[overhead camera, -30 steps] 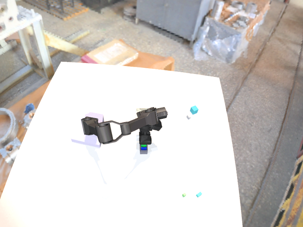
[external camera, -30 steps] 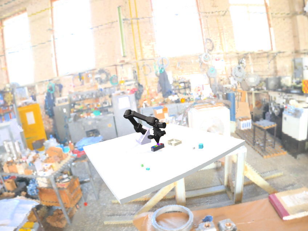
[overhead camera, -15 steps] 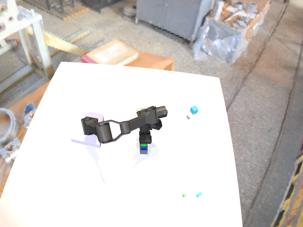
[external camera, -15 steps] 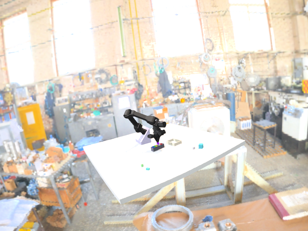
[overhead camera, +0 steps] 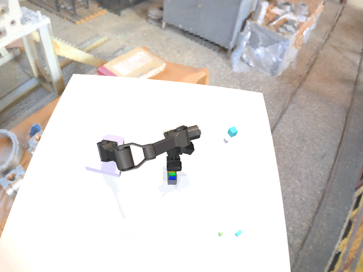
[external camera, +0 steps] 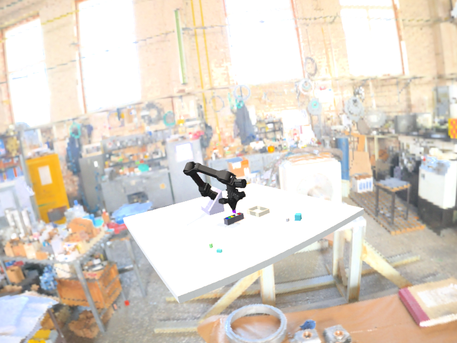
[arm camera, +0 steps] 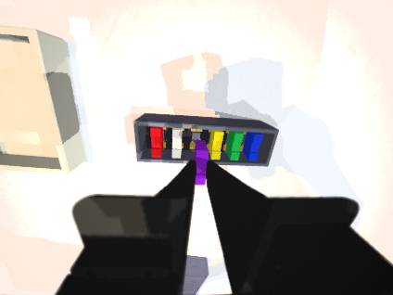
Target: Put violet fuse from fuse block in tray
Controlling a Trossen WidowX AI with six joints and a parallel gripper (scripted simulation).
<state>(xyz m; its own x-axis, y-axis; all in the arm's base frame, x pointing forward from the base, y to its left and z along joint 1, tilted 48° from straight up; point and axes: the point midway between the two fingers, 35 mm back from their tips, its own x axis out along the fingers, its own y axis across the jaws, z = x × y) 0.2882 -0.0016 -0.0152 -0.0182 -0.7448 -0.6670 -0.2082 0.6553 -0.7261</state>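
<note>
The cream tray is 190 mm to the left of my gripper tip, 70 mm below it and 10 mm behind it. Also, from my gripper tip: small cyan cube (340 mm ahead, 270 mm to the right, 70 mm below); then small green cube (280 mm to the right, 260 mm ahead, 60 mm below); then violet fuse (10 mm below).
</note>
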